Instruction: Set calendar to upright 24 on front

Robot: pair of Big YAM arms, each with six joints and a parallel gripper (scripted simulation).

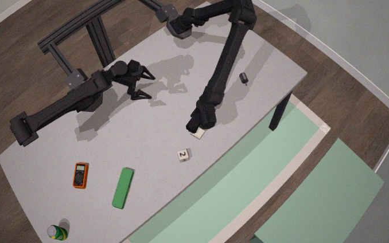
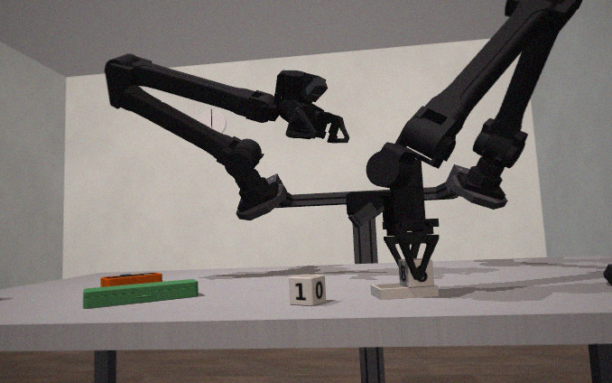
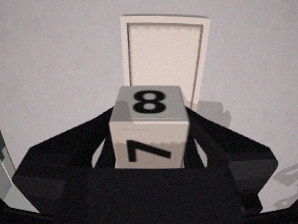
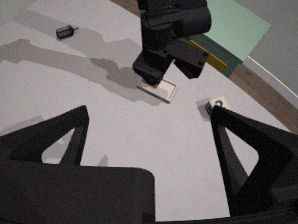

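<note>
Now: the calendar tray 3 cm below my left hand, 2 cm to the right of it and 1 cm behind it. From my left hand the other things lie so: green box (50 cm to the right, 4 cm behind, 2 cm below); dark object (36 cm to the left, 4 cm behind, 2 cm below).
</note>
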